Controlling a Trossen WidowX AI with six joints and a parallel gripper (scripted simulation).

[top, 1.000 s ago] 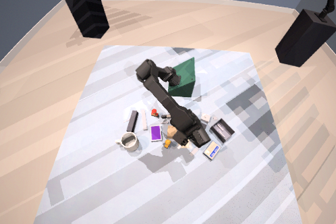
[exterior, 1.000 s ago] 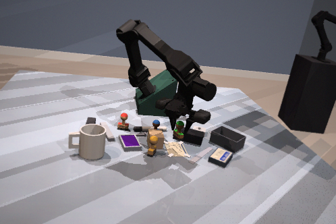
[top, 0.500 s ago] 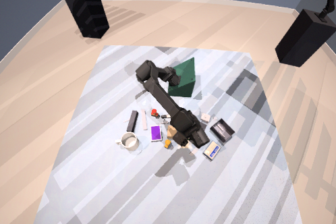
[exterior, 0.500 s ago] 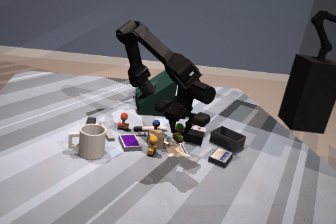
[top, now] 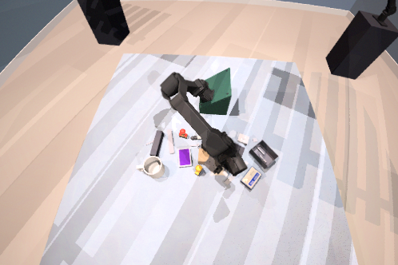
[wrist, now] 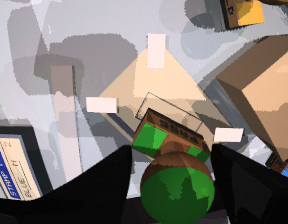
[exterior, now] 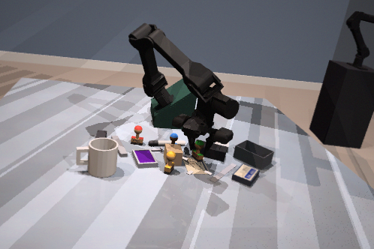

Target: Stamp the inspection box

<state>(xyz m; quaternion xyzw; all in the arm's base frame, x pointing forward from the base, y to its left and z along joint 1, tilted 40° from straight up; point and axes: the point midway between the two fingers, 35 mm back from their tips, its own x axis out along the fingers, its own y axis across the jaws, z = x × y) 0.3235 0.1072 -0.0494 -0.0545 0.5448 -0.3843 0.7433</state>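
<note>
My gripper tip is 50 mm above the white card. Round my gripper tip: orange-knobbed stamp (90 mm to the right, 50 mm ahead, 30 mm below); then green-knobbed stamp (right at my gripper tip); then cardboard box (80 mm to the right, 30 mm below, 20 mm behind).
</note>
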